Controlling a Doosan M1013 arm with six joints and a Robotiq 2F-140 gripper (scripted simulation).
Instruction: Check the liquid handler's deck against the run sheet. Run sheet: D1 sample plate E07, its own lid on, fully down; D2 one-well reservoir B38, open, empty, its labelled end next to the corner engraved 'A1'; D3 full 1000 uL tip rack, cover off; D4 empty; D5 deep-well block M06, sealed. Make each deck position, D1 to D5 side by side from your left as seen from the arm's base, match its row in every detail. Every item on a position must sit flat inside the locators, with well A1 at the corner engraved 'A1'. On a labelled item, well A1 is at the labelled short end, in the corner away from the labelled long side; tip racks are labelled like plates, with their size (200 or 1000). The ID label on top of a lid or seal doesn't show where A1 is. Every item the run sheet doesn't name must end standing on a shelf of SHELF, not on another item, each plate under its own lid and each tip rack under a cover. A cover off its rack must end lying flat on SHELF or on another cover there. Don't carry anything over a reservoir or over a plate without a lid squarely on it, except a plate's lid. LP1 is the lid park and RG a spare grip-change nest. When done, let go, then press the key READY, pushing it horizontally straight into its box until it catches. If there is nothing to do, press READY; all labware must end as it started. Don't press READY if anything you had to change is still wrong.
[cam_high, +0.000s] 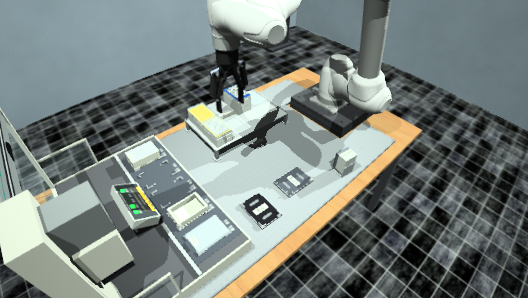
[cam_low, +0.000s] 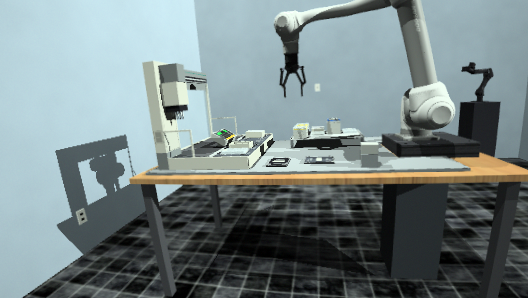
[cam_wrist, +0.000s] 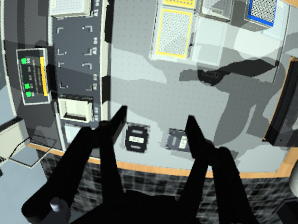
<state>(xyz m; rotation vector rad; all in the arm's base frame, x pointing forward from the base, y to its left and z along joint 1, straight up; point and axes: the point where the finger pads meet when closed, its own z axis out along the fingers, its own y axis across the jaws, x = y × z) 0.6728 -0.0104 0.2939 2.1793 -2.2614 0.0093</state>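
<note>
Right now my hand is 25 cm past the blue-rimmed tip rack, 27 cm to the left of it and 22 cm above it. From my hand the other things lie so: clear cover (2 cm behind, 16 cm to the right, 23 cm below); yellow-rimmed tip rack (3 cm behind, 15 cm to the right, 25 cm below); shelf (19 cm behind, 22 cm to the right, 29 cm below).
</note>
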